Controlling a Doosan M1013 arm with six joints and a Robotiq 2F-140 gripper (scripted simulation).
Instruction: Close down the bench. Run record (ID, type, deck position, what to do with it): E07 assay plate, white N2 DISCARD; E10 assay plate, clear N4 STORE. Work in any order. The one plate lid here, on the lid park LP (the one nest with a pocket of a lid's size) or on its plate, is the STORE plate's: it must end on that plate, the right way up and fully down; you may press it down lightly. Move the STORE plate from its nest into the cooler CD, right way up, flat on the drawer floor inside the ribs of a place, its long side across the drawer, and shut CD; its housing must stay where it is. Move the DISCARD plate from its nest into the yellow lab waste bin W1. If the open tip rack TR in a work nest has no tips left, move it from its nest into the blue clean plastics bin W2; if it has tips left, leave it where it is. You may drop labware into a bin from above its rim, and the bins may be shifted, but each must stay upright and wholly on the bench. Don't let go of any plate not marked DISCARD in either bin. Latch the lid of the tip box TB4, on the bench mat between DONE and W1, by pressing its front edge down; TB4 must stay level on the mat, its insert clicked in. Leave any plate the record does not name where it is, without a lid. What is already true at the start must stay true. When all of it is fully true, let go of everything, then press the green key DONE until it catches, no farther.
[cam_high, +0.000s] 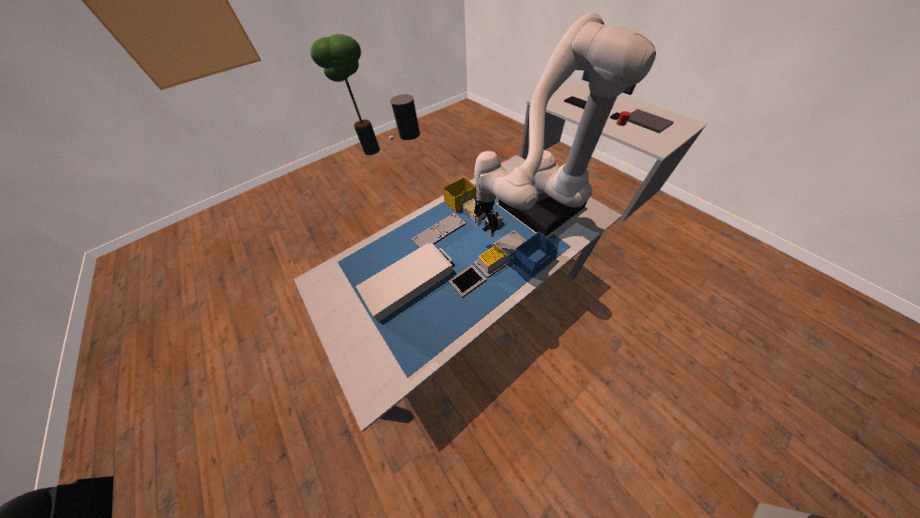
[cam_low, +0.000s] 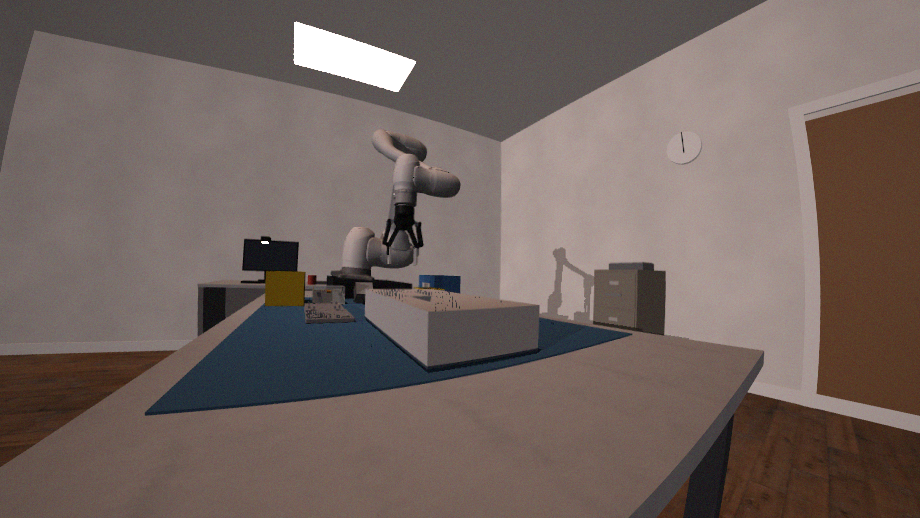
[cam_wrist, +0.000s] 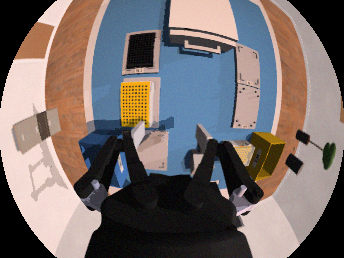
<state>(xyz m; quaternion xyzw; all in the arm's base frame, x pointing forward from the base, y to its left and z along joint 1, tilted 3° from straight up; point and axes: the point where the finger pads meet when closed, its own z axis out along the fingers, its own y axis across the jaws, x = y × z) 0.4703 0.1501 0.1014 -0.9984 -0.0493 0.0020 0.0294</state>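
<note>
The yellow-topped tip rack lies 2 cm ahead of my hand, 9 cm to the left of it and 13 cm below it. The rest, counted from my hand: blue bin W2: 18 cm behind, 21 cm to the left, 15 cm below; label N2: 17 cm ahead, 27 cm to the right, 17 cm below; black plate: 20 cm ahead, 13 cm to the left, 16 cm below.
</note>
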